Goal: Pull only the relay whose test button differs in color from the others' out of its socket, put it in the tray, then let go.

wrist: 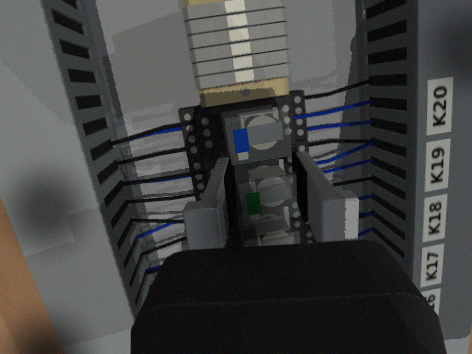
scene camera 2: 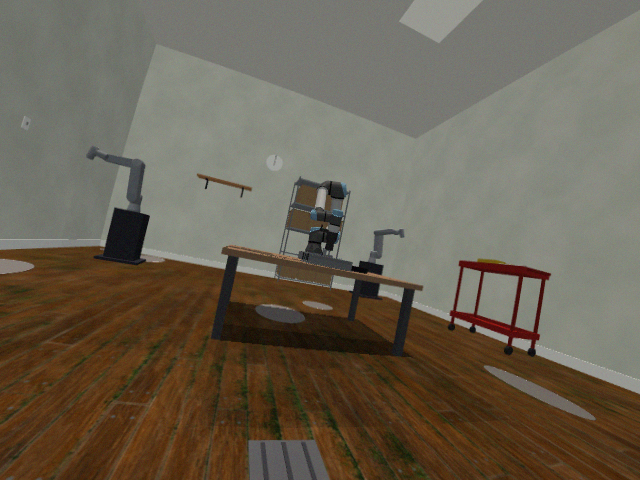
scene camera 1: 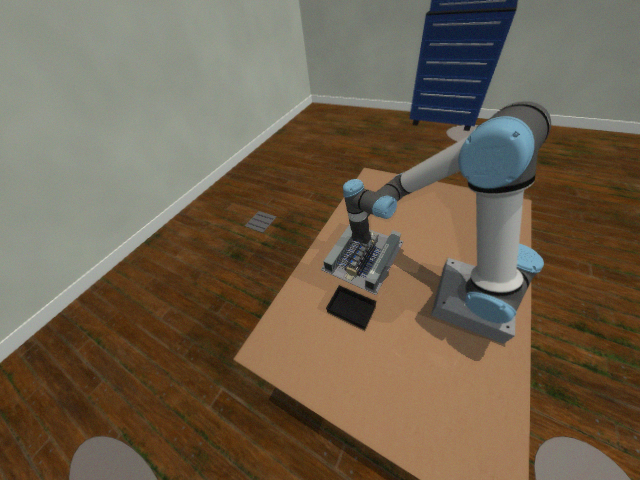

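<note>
The relay with the green test button stands in the socket row, second from the row's upper end in the wrist view, beside the K19 and K18 labels. My gripper is shut on this relay, one finger on each side. The neighbouring relay with a blue test button stands just above it in the wrist view, outside the fingers. Another relay, partly visible below, has its button hidden by the gripper body. The black tray lies on the table beside the panel's near end; no relay shows in it.
Slotted wire ducts run along both sides of the relay row, with black and blue wires between. A grey terminal block continues the row past the blue-button relay. The robot base stands right of the panel on the table.
</note>
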